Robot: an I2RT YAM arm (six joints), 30 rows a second.
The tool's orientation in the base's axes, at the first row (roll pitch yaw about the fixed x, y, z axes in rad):
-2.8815, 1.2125, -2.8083
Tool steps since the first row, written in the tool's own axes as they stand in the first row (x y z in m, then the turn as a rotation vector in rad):
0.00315, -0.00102, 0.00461, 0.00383, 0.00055, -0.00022
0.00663, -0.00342, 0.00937, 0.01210, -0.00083, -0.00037
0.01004, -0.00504, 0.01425, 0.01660, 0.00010, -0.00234
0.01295, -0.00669, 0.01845, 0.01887, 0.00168, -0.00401
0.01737, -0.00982, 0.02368, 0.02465, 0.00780, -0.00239
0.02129, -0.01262, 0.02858, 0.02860, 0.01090, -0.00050
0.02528, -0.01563, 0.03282, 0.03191, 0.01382, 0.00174
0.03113, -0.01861, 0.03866, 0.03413, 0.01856, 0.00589
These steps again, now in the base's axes. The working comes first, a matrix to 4 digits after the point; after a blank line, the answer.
The tool's axes in the first row as the columns of a matrix, in the base's axes (used below as rounded here):
-0.3314, -0.0886, 0.9393
-0.1147, 0.9920, 0.0531
-0.9365, -0.0902, -0.3389

0.00338, -0.00113, -0.00442, -0.00152, 0.00009, -0.00356
0.00691, -0.00366, -0.00908, -0.00428, -0.00223, -0.01113
0.01050, -0.00539, -0.01378, -0.00771, -0.00193, -0.01476
0.01363, -0.00714, -0.01778, -0.01017, -0.00071, -0.01646
0.01736, -0.01048, -0.02341, -0.01111, 0.00478, -0.02298
0.02091, -0.01344, -0.02849, -0.01091, 0.00751, -0.02760
0.02383, -0.01666, -0.03339, -0.01017, 0.01014, -0.03172
0.02765, -0.01998, -0.04058, -0.00742, 0.01481, -0.03563

